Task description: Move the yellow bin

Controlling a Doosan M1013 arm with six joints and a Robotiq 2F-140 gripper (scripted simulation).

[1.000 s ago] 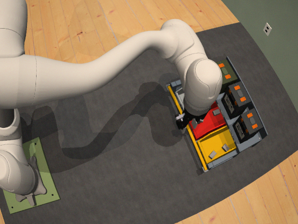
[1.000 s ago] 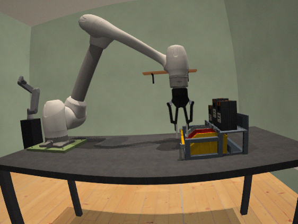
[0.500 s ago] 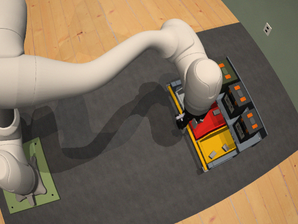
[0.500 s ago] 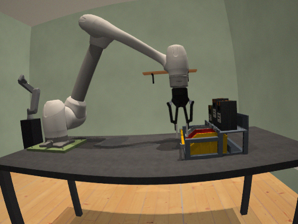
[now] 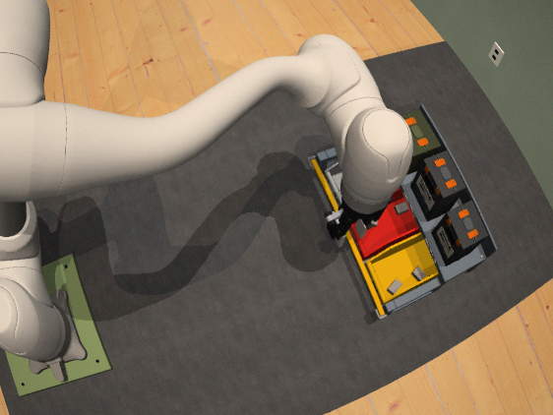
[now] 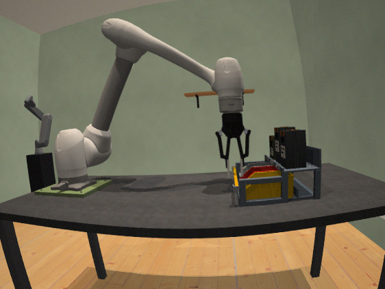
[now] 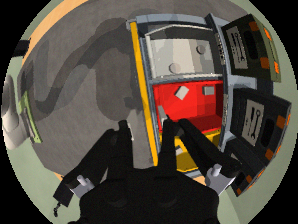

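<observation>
The yellow bar is 3 cm below my hand. Round my hand: yellow open bin: 10 cm ahead, 11 cm to the right, 5 cm below; grey bin: 11 cm ahead, 11 cm to the left, 5 cm below; red bin: 10 cm ahead, 5 cm below.
</observation>
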